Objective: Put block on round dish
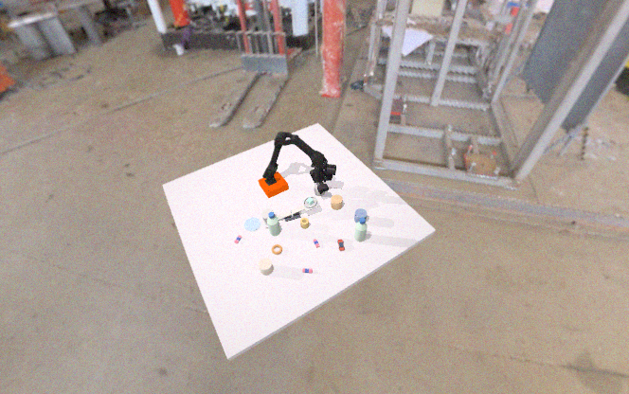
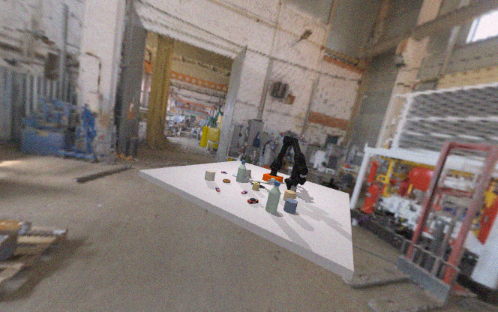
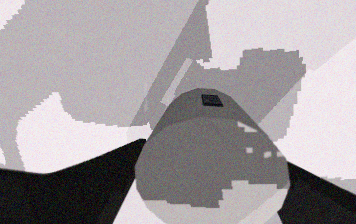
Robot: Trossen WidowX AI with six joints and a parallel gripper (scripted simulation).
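Right now the cup is 2 cm to the left of my gripper tip, 1 cm ahead of it and 1 cm above it. Round my gripper tip: balance 25 cm to the right, 8 cm ahead, 1 cm above; then pale green block 12 cm to the right, 10 cm ahead, 6 cm above; then tan cylinder 17 cm ahead, 4 cm to the left, 1 cm above.
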